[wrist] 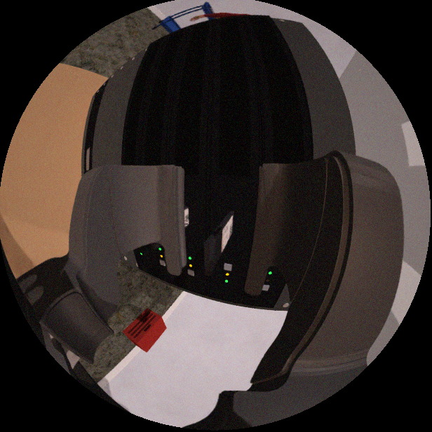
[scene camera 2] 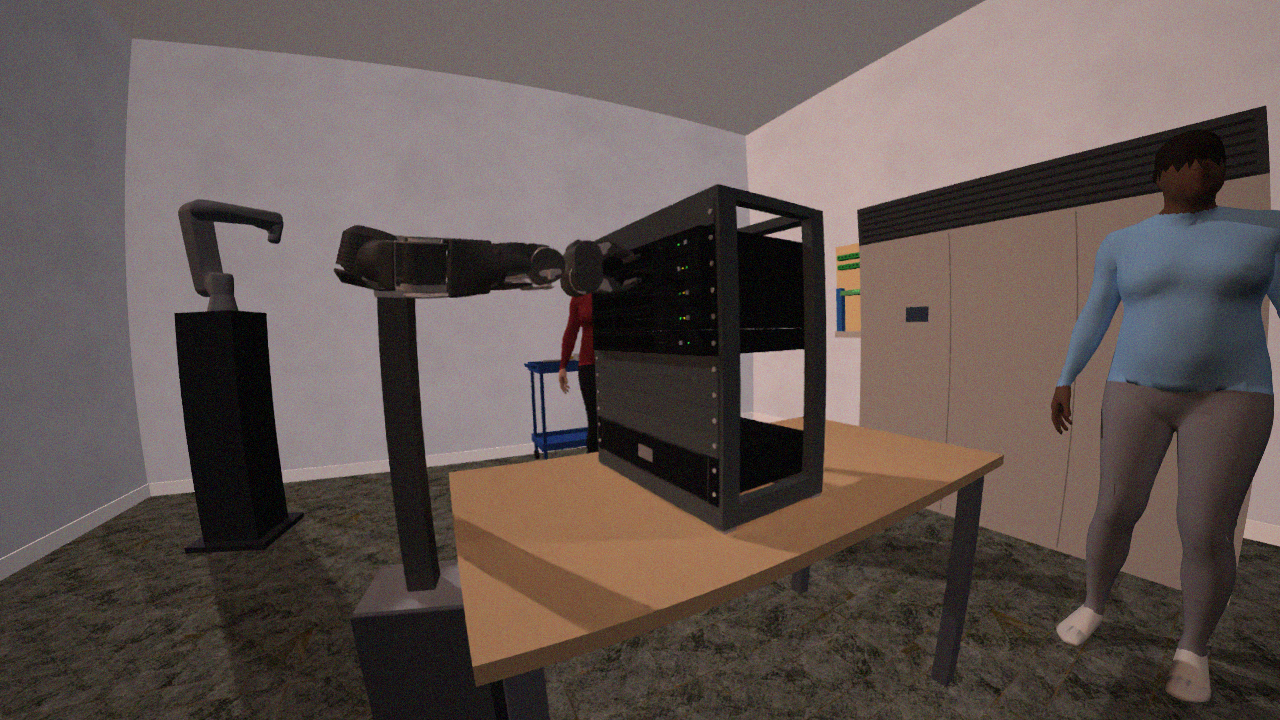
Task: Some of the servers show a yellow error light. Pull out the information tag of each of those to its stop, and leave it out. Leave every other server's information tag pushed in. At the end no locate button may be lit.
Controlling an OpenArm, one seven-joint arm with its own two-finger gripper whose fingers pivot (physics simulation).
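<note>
The black servers fill the upper part of the rack. My gripper is at their front, partly open and holding nothing. An information tag with a white label sticks out in the gap between the fingers, apart from both. Another tag's white label shows beside the left finger, which hides part of it. In the wrist view, yellow lights show on three servers; a fourth has a green light. The locate buttons look grey and unlit.
The rack stands on a wooden table. A grey panel sits below the servers. A blue cart and a person in red are behind; a person in blue stands at the right. A red box shows low in the wrist view.
</note>
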